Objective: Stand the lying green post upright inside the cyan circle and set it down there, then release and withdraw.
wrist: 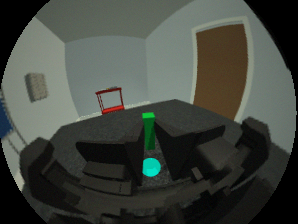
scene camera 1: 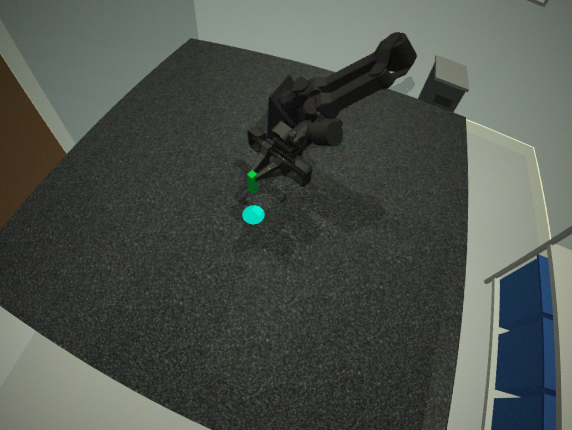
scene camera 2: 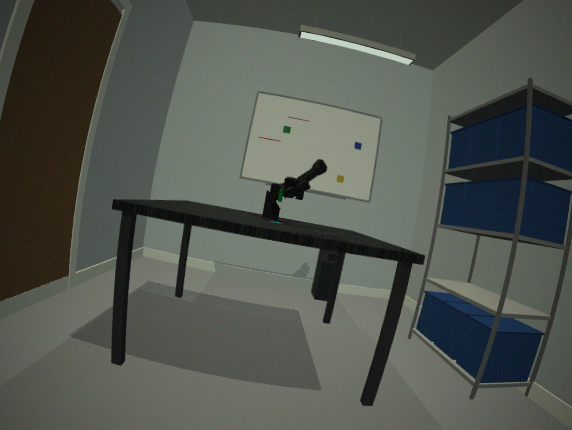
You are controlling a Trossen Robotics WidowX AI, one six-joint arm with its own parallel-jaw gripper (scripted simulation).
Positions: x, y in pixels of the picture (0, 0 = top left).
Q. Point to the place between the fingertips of my gripper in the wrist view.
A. At 148, 122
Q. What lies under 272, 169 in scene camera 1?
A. My gripper.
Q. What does my gripper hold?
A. A green post.
